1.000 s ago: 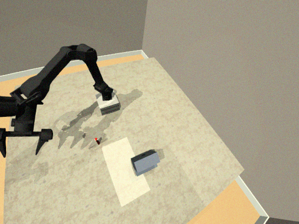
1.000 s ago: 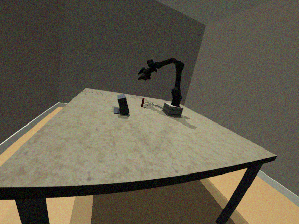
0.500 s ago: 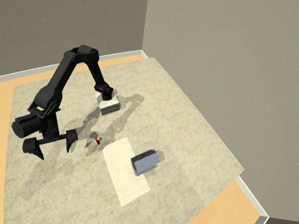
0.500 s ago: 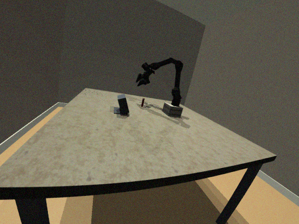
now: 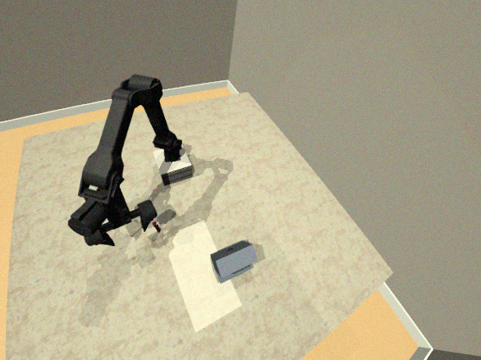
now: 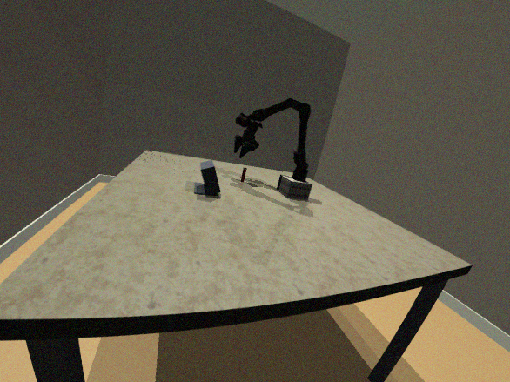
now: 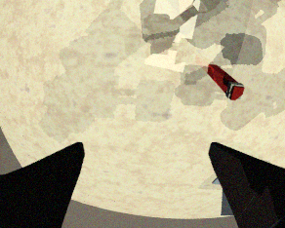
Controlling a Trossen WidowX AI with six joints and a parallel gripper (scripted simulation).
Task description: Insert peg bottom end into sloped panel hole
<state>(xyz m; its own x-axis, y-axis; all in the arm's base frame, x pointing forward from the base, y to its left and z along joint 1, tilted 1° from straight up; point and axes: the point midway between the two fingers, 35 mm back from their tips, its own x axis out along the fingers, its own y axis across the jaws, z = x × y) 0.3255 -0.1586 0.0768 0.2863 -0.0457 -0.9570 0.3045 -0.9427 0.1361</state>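
My gripper tip is now 50 mm past the dark red peg, 70 mm to the right of it and 70 mm above it. Round my gripper tip: sloped grey-blue panel 120 mm ahead, 310 mm to the left, 70 mm below.
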